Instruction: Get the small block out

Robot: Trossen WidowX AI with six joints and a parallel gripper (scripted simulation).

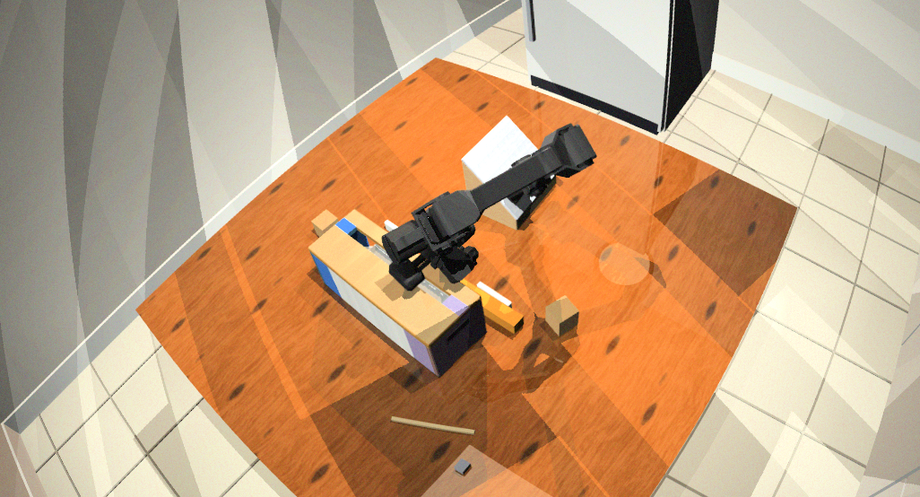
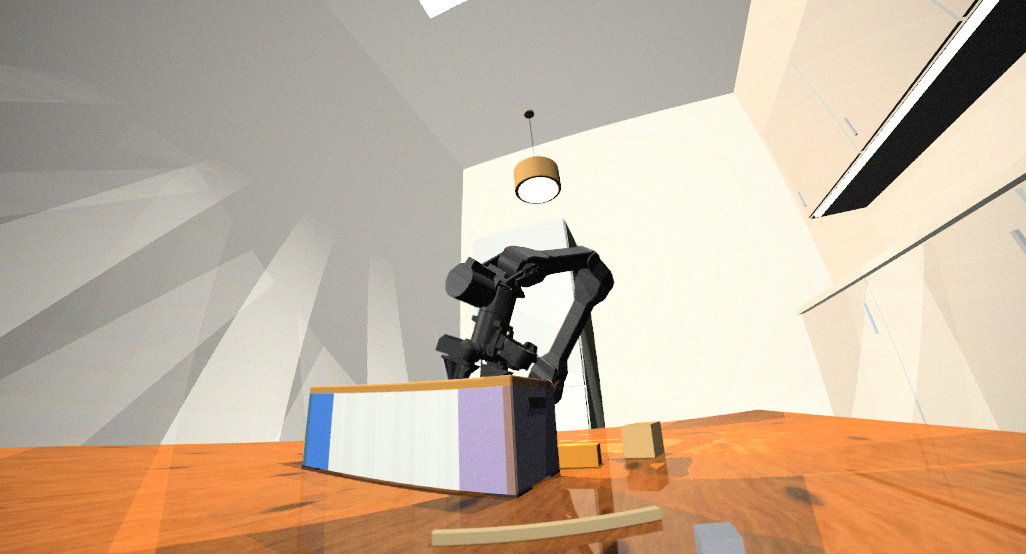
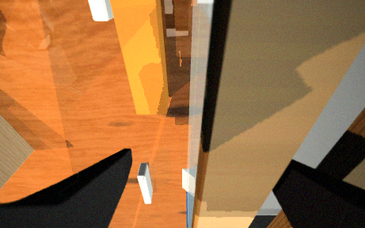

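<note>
The blue block lies 4 cm ahead of my gripper tip, 4 cm to the right of it and 2 cm below it. From my gripper tip the other things lie so: box 3 cm ahead, 5 cm to the right, 4 cm below; yellow bar 3 cm behind, 9 cm to the left, 9 cm below; thin stick 26 cm ahead, 18 cm to the left, 10 cm below.
</note>
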